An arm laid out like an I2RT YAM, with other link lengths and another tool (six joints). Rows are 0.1 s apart.
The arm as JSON. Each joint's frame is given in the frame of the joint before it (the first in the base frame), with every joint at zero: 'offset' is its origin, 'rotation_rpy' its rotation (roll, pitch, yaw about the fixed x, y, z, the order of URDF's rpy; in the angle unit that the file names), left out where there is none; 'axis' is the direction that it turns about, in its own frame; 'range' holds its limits. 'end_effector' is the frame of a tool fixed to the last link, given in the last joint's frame.
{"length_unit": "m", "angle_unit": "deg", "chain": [
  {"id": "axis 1", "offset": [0.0, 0.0, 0.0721], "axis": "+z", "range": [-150.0, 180.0]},
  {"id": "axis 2", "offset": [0.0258, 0.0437, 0.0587], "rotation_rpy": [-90.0, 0.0, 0.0], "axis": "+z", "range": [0.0, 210.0]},
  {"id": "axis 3", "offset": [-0.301, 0.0, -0.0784], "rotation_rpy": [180.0, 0.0, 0.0], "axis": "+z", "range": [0.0, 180.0]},
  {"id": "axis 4", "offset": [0.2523, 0.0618, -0.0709], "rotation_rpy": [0.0, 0.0, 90.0], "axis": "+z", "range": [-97.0, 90.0]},
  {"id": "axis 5", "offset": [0.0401, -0.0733, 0.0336], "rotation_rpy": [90.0, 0.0, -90.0], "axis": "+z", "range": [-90.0, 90.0]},
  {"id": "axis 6", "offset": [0.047, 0.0, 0.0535], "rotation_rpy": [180.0, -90.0, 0.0], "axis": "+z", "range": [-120.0, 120.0]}
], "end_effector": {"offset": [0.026, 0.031, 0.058], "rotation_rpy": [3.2, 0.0, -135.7]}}
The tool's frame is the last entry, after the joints.
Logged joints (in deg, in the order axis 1, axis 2, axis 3, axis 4, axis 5, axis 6), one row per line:
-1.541 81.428 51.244 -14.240 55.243 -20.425
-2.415 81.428 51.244 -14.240 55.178 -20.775
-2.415 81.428 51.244 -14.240 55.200 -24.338
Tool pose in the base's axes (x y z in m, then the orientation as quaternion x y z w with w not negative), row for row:
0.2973 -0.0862 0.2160 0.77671 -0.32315 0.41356 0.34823
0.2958 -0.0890 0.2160 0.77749 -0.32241 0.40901 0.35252
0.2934 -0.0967 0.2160 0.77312 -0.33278 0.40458 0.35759
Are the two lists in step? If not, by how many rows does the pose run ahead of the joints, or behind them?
The pose runs 2 rows ahead of the joints: the pose in row i belongs to the joints in row i + 2.
